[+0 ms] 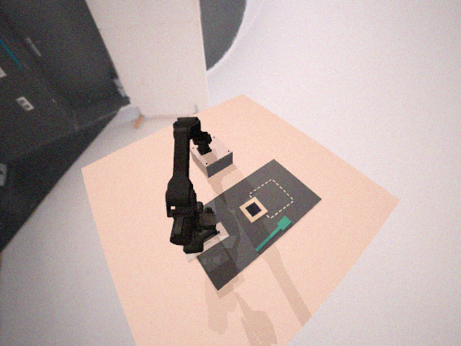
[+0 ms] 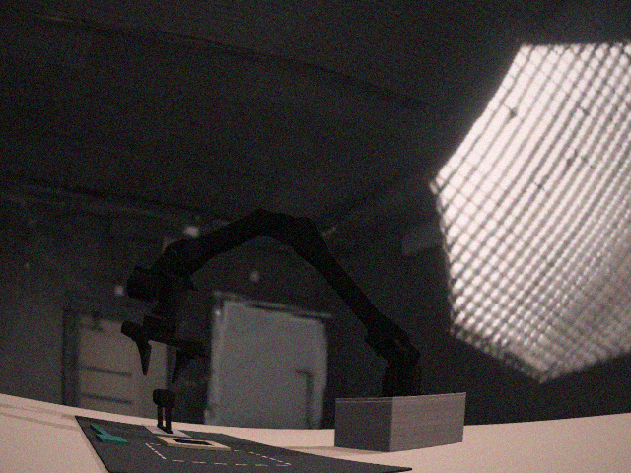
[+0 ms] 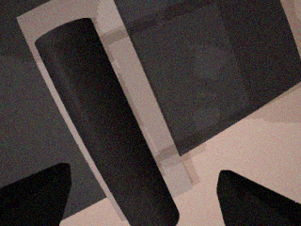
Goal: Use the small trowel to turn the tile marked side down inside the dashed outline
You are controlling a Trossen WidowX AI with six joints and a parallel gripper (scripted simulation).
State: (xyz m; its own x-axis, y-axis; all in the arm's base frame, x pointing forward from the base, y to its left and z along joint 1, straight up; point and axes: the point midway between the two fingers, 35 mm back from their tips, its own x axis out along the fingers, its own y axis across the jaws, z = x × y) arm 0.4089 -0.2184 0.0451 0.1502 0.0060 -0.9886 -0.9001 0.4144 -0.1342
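The dark mat is 20 mm behind my gripper tip, 260 mm to the left of it and 130 mm below it. From my gripper tip the other things lie so: green trowel: 120 mm ahead, 300 mm to the left, 110 mm below; cream tile: 20 mm behind, 270 mm to the left, 110 mm below.
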